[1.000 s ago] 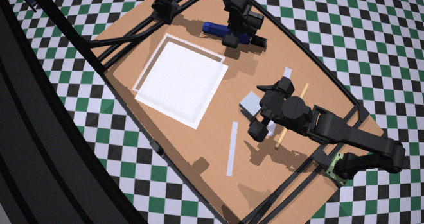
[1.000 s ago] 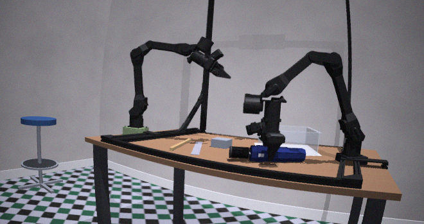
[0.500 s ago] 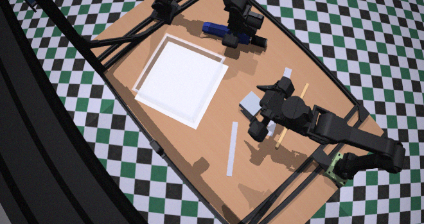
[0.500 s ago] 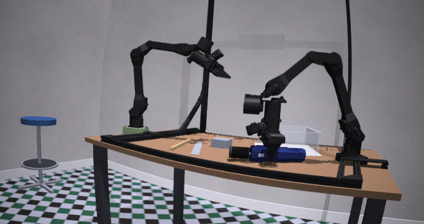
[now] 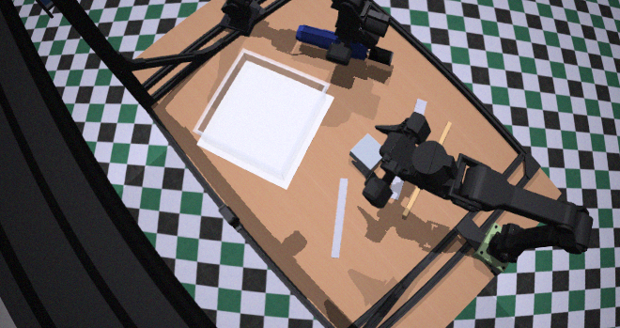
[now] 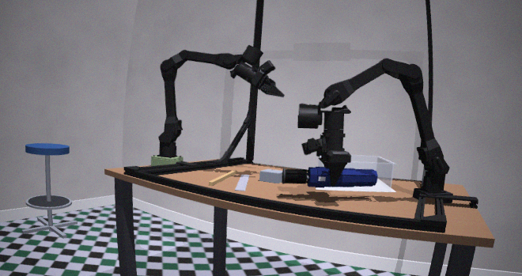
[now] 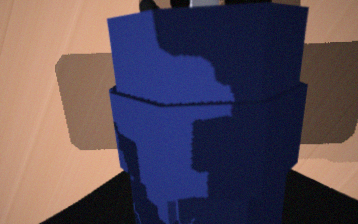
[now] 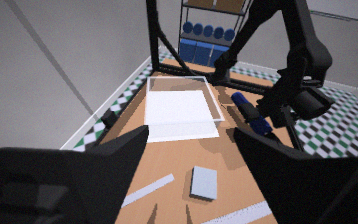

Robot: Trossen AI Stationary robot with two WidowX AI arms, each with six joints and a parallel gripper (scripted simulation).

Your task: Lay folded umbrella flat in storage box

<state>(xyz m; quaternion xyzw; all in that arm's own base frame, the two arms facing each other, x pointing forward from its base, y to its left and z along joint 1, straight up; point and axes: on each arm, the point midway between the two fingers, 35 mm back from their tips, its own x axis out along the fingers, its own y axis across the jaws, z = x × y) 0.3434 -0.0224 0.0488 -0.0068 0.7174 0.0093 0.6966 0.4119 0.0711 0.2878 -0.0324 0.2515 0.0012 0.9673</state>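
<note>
Now: the clear storage box 30 cm behind my left hand, 3 cm below it and 2 cm to the left of it. The rest, counted from my left hand: wooden stick (40 cm to the right, 9 cm behind, 7 cm below); then folded umbrella (1 cm below); then grey block (25 cm to the right, 18 cm behind, 6 cm below).
</note>
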